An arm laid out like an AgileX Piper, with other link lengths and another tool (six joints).
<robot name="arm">
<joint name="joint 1" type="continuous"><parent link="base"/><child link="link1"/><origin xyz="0.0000 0.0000 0.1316"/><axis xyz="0 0 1"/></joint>
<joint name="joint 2" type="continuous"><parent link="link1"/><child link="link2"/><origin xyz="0.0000 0.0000 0.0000"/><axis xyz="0 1 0"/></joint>
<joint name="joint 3" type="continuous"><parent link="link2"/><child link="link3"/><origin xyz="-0.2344 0.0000 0.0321"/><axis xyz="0 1 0"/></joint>
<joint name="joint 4" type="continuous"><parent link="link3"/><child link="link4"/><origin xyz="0.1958 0.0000 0.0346"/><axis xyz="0.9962 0 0.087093"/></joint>
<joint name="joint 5" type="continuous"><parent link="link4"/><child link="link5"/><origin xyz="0.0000 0.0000 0.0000"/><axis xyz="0 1 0"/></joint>
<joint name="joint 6" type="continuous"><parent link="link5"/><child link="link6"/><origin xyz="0.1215 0.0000 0.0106"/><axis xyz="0.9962 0 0.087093"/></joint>
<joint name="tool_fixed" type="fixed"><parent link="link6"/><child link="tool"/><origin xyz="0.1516 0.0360 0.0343" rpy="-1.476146 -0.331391 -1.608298"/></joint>
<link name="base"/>
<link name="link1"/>
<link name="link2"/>
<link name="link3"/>
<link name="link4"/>
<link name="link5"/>
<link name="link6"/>
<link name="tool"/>
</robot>
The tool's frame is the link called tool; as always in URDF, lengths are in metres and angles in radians. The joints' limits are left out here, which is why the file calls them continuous.
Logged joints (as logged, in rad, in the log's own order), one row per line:
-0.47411 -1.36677 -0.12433 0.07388 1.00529 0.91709
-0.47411 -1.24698 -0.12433 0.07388 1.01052 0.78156
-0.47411 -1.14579 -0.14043 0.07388 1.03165 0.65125
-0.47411 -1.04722 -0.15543 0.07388 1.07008 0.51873
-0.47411 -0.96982 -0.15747 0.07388 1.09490 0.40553
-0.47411 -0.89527 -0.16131 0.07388 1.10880 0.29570
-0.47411 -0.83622 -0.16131 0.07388 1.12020 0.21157
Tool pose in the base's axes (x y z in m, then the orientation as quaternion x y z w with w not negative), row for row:
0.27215 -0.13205 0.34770 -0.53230 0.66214 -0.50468 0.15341
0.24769 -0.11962 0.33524 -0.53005 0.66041 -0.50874 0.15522
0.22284 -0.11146 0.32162 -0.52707 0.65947 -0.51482 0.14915
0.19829 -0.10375 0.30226 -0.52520 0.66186 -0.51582 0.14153
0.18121 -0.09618 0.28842 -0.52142 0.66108 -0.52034 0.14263
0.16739 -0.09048 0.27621 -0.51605 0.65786 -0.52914 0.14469
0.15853 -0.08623 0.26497 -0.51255 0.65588 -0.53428 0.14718
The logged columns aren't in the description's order. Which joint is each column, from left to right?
Columns, left to right: joint 1, joint 3, joint 4, joint 6, joint 5, joint 2.
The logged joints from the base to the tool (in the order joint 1, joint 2, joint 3, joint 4, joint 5, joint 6), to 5 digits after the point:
-0.47411 0.91709 -1.36677 -0.12433 1.00529 0.07388
-0.47411 0.78156 -1.24698 -0.12433 1.01052 0.07388
-0.47411 0.65125 -1.14579 -0.14043 1.03165 0.07388
-0.47411 0.51873 -1.04722 -0.15543 1.07008 0.07388
-0.47411 0.40553 -0.96982 -0.15747 1.09490 0.07388
-0.47411 0.29570 -0.89527 -0.16131 1.10880 0.07388
-0.47411 0.21157 -0.83622 -0.16131 1.12020 0.07388

